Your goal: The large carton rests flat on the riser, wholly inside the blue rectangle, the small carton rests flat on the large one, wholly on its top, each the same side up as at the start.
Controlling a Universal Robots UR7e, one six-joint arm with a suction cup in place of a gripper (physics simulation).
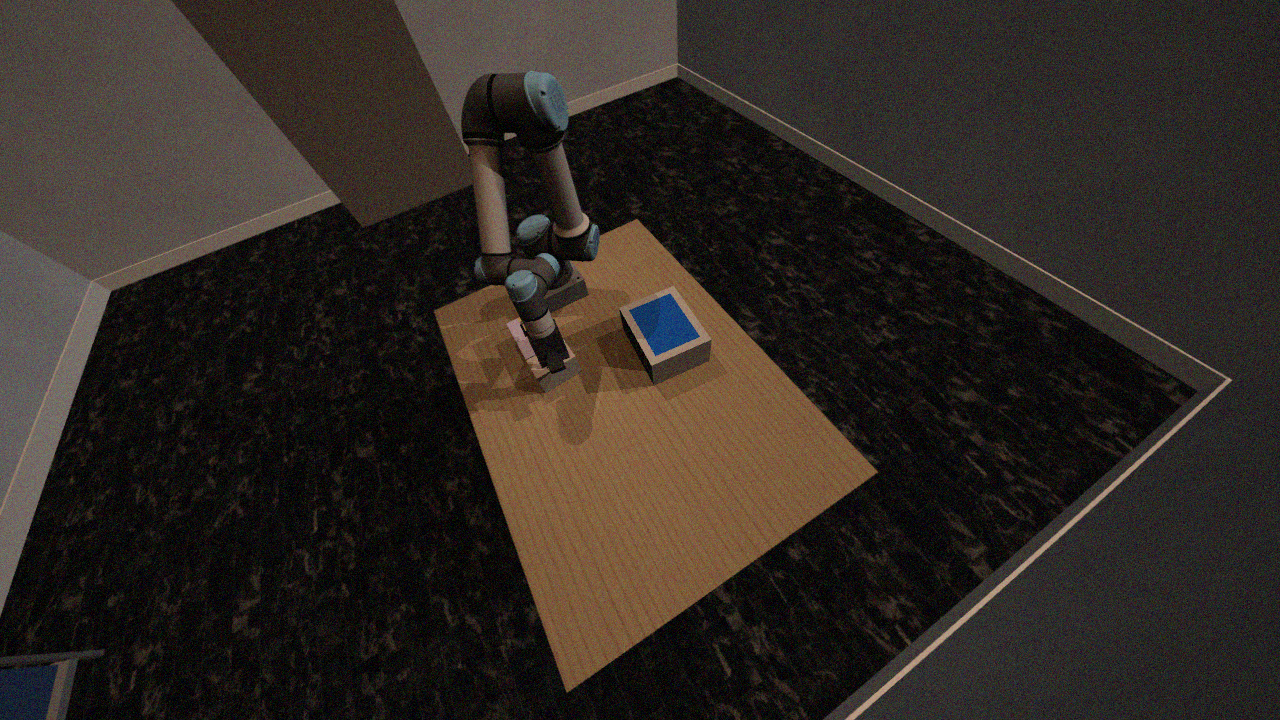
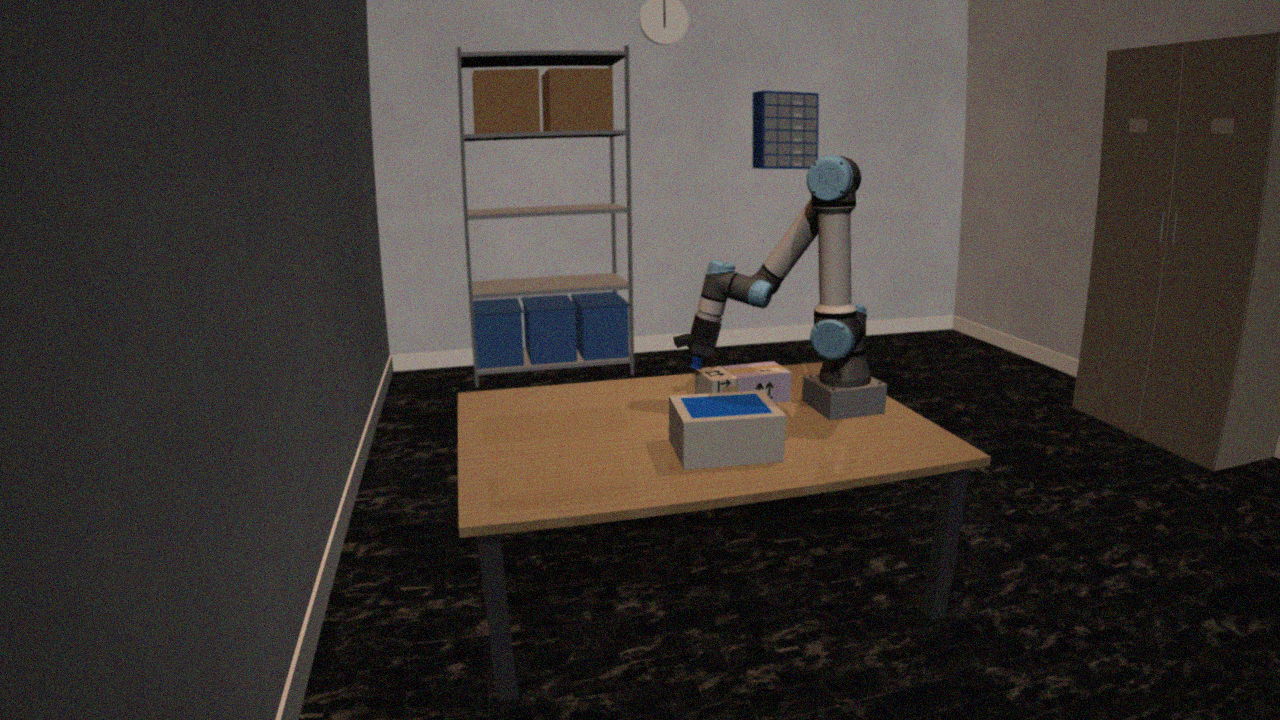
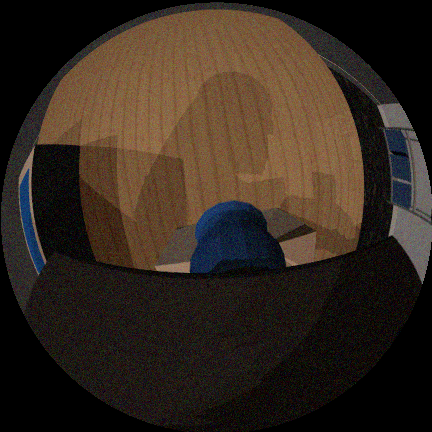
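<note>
A pale carton with black marks on its side lies flat on the wooden table, near the arm's base. I cannot make out a second carton apart from it. My suction cup hangs over the carton's far end, close above its top, and holds nothing. The grey riser stands beside the carton. The blue rectangle on its top is bare.
The arm's base block stands at the table's back edge. A shelf rack with blue bins and brown boxes stands by the far wall. A tall cabinet stands at the right.
</note>
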